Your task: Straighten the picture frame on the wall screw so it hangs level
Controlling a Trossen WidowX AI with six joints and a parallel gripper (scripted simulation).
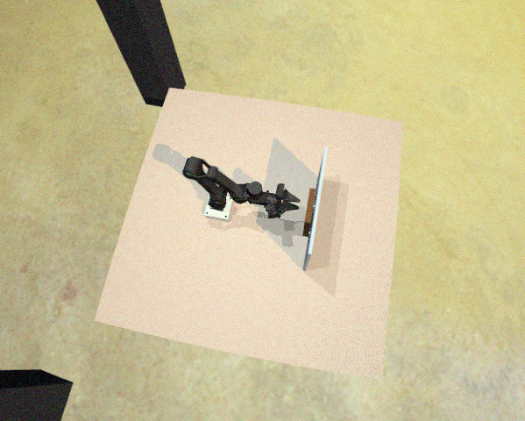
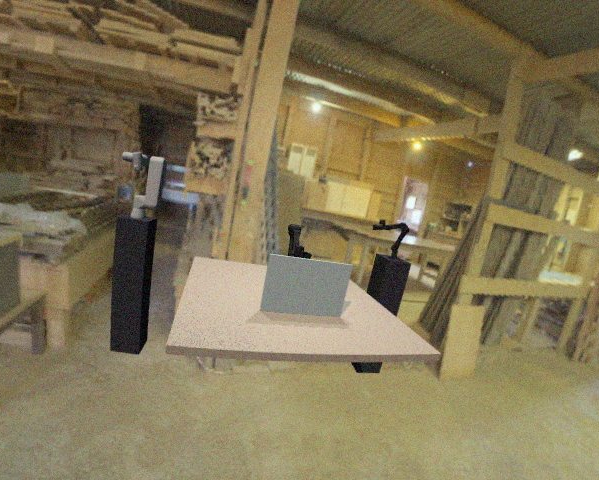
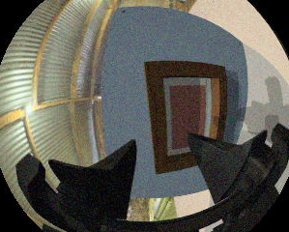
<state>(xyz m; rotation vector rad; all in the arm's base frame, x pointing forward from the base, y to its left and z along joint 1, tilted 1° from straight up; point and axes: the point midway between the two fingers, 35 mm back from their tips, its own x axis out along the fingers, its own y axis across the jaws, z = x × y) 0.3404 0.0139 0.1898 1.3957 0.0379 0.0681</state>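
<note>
Now: gripper tip 5 cm short of the picture frame and 5 cm above it. The rest, counted from my gripper tip: wall panel (7 cm below, 6 cm ahead, 1 cm to the left).
</note>
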